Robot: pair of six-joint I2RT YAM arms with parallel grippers.
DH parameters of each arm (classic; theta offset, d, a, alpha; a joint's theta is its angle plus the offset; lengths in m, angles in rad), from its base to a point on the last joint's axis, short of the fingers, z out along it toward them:
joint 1: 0 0.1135 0.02 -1.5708
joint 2: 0 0 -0.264 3.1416
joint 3: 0.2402 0 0.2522 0
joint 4: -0.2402 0 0.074 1.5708
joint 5: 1.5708 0 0 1.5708
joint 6: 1.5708 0.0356 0 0
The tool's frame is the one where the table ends.
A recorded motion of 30 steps. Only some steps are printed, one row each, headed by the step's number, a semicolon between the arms.
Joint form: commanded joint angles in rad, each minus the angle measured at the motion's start. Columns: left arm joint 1, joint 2, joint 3, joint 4, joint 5, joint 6; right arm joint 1, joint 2, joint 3, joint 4, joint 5, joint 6.
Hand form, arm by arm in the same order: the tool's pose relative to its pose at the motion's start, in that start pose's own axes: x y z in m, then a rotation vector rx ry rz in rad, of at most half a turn. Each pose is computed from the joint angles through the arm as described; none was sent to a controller.
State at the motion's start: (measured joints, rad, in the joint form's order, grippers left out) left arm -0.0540 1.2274 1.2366 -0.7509 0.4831 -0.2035; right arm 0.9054 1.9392 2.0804 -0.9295 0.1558 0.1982
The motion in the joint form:
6: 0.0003 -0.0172 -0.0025 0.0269 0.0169 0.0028; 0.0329 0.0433 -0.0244 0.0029 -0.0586 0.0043
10: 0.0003 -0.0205 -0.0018 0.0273 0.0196 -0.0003; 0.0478 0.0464 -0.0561 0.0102 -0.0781 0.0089
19: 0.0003 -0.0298 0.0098 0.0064 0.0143 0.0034; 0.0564 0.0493 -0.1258 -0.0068 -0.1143 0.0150
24: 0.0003 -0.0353 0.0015 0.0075 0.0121 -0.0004; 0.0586 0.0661 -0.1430 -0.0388 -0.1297 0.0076
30: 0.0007 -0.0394 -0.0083 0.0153 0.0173 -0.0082; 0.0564 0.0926 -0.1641 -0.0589 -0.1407 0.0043
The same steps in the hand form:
6: -0.0017 -0.0034 -0.0047 0.0237 -0.0327 0.0223; 0.0137 0.0179 0.0231 -0.0672 0.0762 -0.0278
10: -0.0018 -0.0041 -0.0058 0.0272 -0.0359 0.0213; 0.0222 0.0248 0.0300 -0.0903 0.1079 -0.0371
19: -0.0018 -0.0066 -0.0108 0.0219 -0.0370 0.0249; 0.0423 0.0281 0.0441 -0.1107 0.2037 -0.0463
24: 0.0000 -0.0062 -0.0108 0.0196 -0.0360 0.0202; 0.0530 0.0290 0.0534 -0.1129 0.2710 -0.0613
30: 0.0014 -0.0056 -0.0102 0.0249 -0.0368 0.0133; 0.0650 0.0283 0.0675 -0.1073 0.3389 -0.0685

